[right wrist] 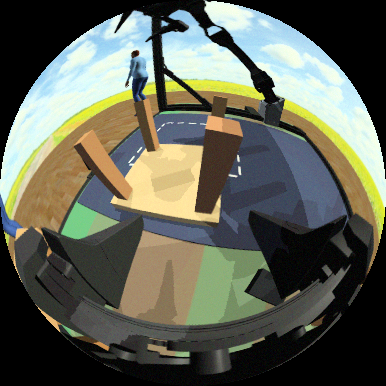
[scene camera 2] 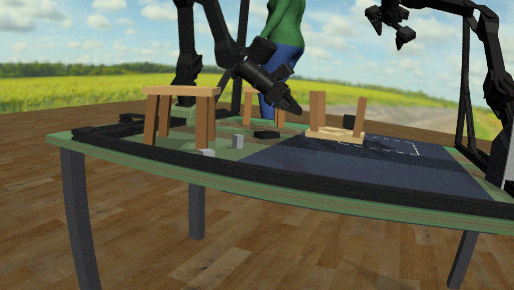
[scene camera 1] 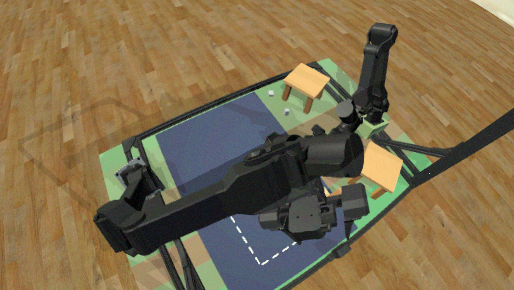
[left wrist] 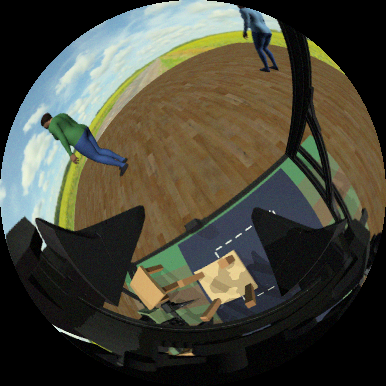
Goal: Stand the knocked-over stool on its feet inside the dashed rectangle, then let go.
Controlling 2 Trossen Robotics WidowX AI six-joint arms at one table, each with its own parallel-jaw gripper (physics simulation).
Scene:
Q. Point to a light wooden stool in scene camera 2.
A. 317, 99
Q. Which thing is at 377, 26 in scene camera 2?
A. My left gripper.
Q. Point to a mat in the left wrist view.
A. At 279, 193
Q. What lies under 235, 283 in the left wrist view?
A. A light wooden stool.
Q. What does the small black block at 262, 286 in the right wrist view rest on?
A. The table.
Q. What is my left gripper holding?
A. Nothing.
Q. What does my right gripper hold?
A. Nothing.

